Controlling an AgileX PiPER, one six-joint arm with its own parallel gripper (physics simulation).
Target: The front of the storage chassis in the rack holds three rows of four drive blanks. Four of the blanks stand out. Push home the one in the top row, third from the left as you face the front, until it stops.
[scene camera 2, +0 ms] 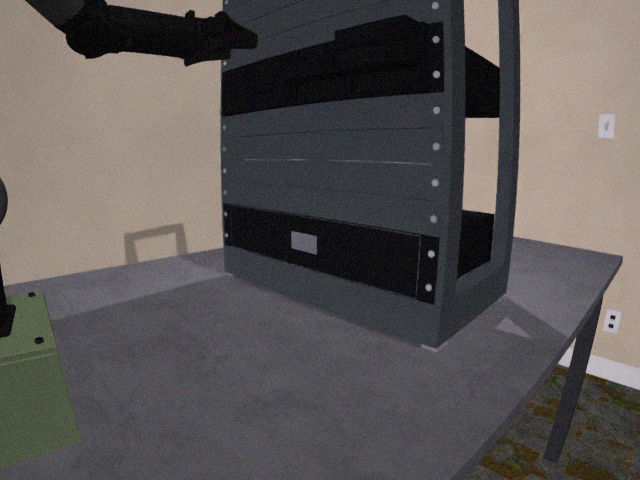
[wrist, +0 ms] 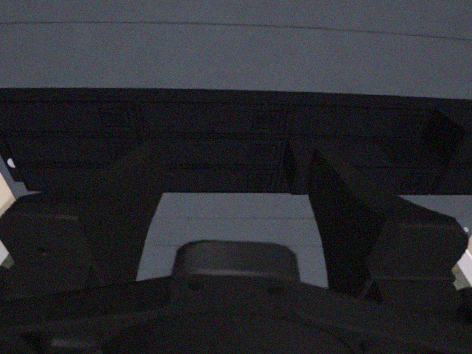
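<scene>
A rack point(scene camera 2: 388, 245) is visible, and the wrist view point(wrist: 240, 100) shows the rack as well. My gripper point(scene camera 2: 242, 47) is likewise visible, also in the wrist view point(wrist: 238, 160).
</scene>
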